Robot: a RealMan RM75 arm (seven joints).
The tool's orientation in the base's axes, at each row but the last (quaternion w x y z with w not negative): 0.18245 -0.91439 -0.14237 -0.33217; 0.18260 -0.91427 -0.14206 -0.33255; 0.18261 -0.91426 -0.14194 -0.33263; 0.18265 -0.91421 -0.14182 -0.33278; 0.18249 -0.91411 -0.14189 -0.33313; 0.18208 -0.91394 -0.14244 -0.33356; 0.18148 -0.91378 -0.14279 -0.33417; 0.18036 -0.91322 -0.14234 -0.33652; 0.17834 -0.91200 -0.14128 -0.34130; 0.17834 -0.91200 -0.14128 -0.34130; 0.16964 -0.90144 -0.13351 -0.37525
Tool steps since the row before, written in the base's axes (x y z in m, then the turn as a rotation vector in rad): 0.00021 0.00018 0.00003 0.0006 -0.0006 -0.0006; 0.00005 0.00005 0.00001 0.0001 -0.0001 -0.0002; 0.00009 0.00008 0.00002 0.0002 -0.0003 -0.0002; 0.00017 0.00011 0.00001 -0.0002 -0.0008 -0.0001; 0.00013 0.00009 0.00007 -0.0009 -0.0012 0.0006; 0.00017 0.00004 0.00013 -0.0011 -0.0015 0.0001; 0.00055 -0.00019 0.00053 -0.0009 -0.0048 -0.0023; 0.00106 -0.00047 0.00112 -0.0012 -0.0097 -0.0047; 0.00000 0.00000 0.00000 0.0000 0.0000 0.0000; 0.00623 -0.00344 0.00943 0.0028 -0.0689 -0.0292; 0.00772 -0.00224 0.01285 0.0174 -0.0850 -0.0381
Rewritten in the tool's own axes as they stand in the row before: 0.00020 -0.00009 0.00017 0.0000 0.0009 0.0005; 0.00005 -0.00003 0.00004 -0.0001 0.0002 0.0002; 0.00009 -0.00004 0.00007 0.0000 0.0004 0.0001; 0.00015 -0.00004 0.00013 -0.0003 0.0007 -0.0004; 0.00015 -0.00005 0.00006 -0.0004 0.0006 -0.0014; 0.00022 0.00000 0.00002 -0.0010 0.0009 -0.0013; 0.00073 0.00025 -0.00015 -0.0029 0.0045 -0.0009; 0.00146 0.00056 -0.00040 -0.0054 0.0093 -0.0015; 0.00000 0.00000 0.00000 0.0000 0.0000 0.0000; 0.01041 0.00329 -0.00452 -0.0270 0.0695 -0.0069; 0.01429 0.00223 -0.00453 -0.0253 0.0913 0.0016
